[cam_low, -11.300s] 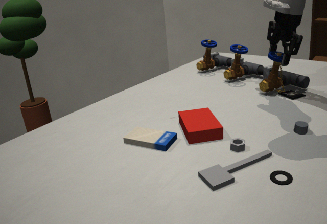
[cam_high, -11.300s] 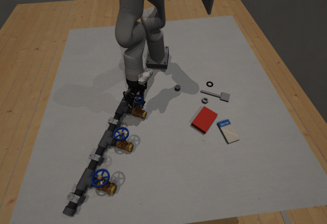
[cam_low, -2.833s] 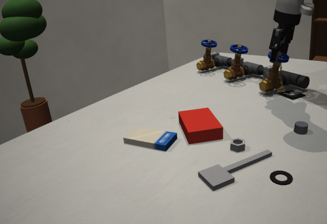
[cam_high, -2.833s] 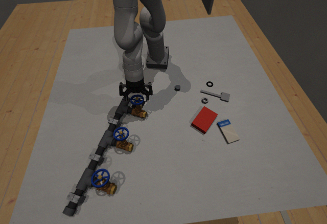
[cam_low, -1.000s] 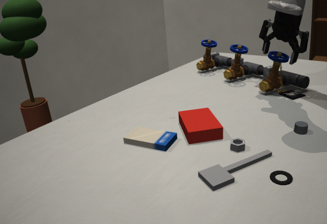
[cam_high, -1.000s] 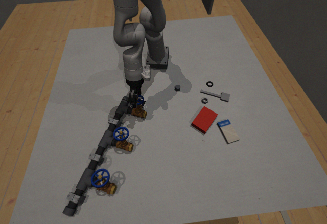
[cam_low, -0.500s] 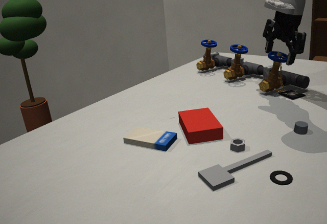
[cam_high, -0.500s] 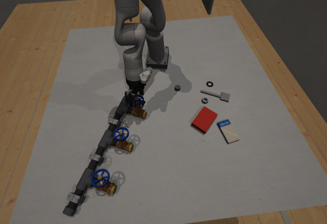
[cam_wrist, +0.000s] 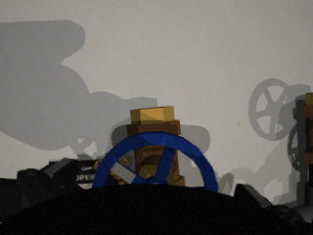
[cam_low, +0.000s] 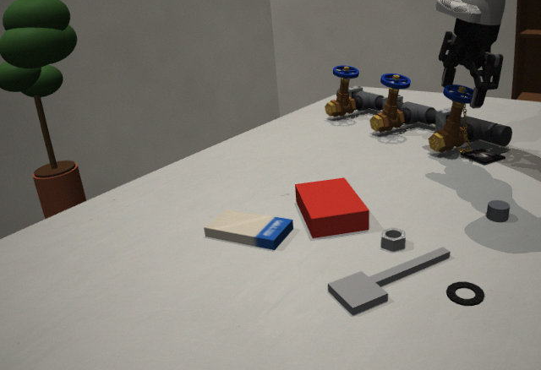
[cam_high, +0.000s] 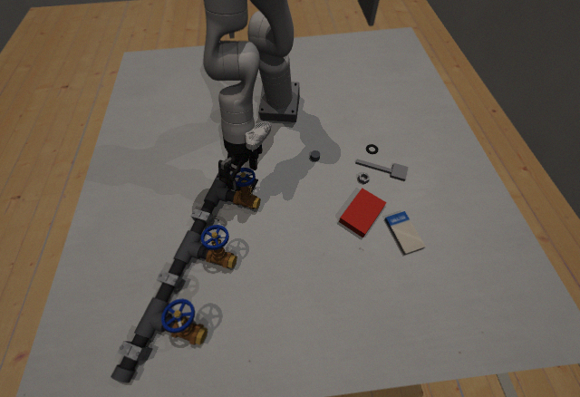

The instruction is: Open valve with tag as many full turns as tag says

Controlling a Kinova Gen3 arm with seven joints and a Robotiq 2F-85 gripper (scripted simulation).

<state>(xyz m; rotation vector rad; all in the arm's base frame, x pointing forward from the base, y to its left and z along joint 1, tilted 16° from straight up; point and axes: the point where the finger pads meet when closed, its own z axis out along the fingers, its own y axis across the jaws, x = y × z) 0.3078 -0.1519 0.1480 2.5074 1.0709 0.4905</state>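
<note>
Right now my hand is 40 mm past the black tag and 120 mm above it. From my hand the other things lie so: red block (130 mm ahead, 310 mm to the left, 110 mm below); small grey cylinder (100 mm behind, 230 mm to the left, 110 mm below); grey paddle-shaped tool (440 mm to the left, 120 mm below).
</note>
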